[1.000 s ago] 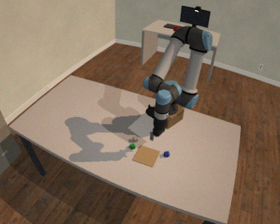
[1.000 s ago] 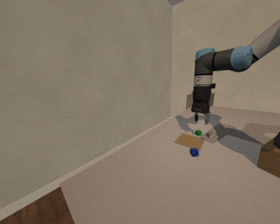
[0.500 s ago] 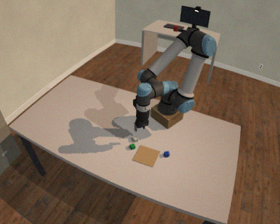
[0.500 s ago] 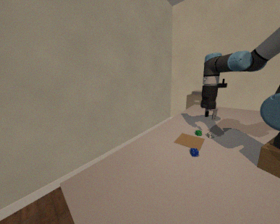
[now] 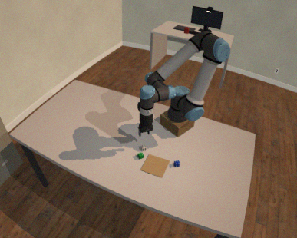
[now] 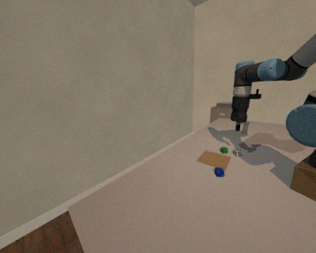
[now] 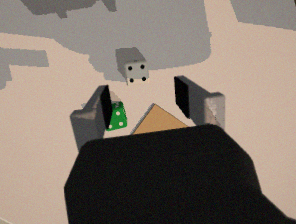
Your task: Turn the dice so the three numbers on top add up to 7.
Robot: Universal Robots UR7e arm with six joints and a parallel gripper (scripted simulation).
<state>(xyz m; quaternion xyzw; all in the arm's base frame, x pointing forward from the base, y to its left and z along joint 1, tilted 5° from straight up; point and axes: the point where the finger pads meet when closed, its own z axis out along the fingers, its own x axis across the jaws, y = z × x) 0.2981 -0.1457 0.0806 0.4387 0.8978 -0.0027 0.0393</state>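
Now: the white die 140 mm below my hand. From my hand the other things lie so: blue die (240 mm to the left, 140 mm below, 60 mm ahead); then green die (140 mm below, 70 mm ahead); then tan mat (150 mm below, 110 mm to the left, 100 mm ahead).
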